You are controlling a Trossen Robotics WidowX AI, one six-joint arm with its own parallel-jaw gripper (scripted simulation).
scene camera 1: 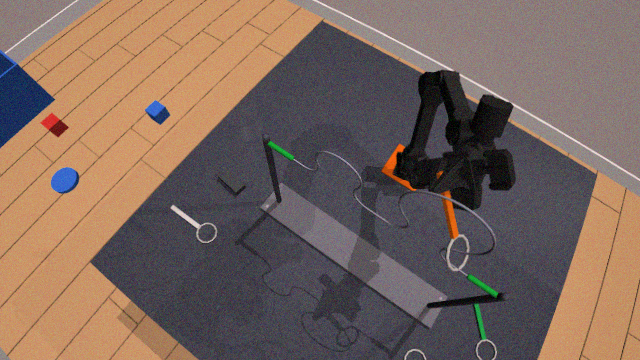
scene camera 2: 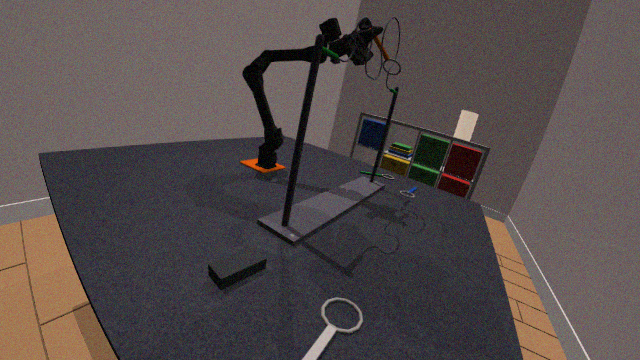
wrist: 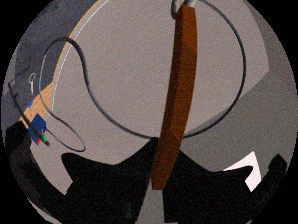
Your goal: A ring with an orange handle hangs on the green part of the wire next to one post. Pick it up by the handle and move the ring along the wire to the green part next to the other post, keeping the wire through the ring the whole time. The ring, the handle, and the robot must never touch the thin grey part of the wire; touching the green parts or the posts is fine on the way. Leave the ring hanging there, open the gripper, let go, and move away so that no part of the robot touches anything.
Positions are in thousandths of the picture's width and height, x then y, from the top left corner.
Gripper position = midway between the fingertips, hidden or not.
My gripper shows in scene camera 1 (674,532), in scene camera 2 (598,82) and in the wrist view (535,632).
